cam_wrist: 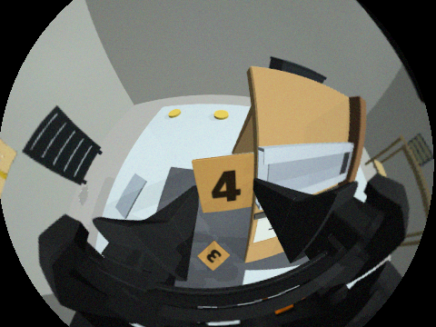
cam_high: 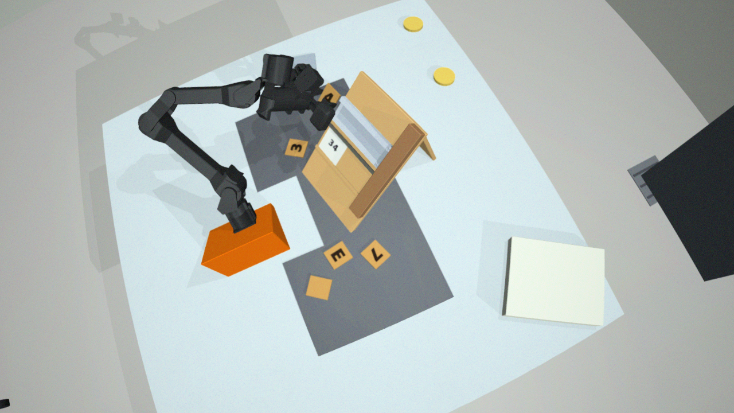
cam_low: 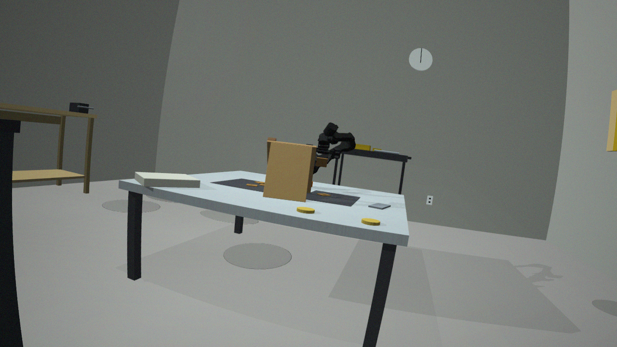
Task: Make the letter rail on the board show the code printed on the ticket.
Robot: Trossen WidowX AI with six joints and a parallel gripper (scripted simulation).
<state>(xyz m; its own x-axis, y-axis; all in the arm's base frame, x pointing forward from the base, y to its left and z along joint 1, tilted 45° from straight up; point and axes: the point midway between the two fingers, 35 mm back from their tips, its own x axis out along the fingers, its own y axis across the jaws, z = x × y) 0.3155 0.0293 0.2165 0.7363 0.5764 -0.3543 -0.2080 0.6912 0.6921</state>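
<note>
My gripper tip is now 90 mm to the left of the white ticket, 70 mm above it and 40 mm past it. Round my gripper tip: tile marked 4: right at my gripper tip; then grey plate: 320 mm to the left, 180 mm below, 20 mm behind; then tile marked 3: 180 mm below, 130 mm behind, 10 mm to the left.
</note>
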